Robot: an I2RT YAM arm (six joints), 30 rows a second.
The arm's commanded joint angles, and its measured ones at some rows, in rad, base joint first. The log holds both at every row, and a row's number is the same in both.
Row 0, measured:
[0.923 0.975 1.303 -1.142 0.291 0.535]
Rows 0 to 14, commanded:
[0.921 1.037 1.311 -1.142 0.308 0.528]
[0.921 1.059 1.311 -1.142 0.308 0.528]
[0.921 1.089 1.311 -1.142 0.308 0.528]
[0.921 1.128 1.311 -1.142 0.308 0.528]
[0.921 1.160 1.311 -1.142 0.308 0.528]
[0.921 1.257 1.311 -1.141 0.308 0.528]
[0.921 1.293 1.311 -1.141 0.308 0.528]
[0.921 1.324 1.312 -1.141 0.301 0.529]
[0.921 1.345 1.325 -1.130 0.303 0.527]
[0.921 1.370 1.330 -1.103 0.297 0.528]
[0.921 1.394 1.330 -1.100 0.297 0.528]
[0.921 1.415 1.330 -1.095 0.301 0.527]
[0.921 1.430 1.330 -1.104 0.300 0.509]
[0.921 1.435 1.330 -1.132 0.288 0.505]
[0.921 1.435 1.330 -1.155 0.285 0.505]
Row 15, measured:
[0.923 1.428 1.311 -1.121 0.289 0.519]
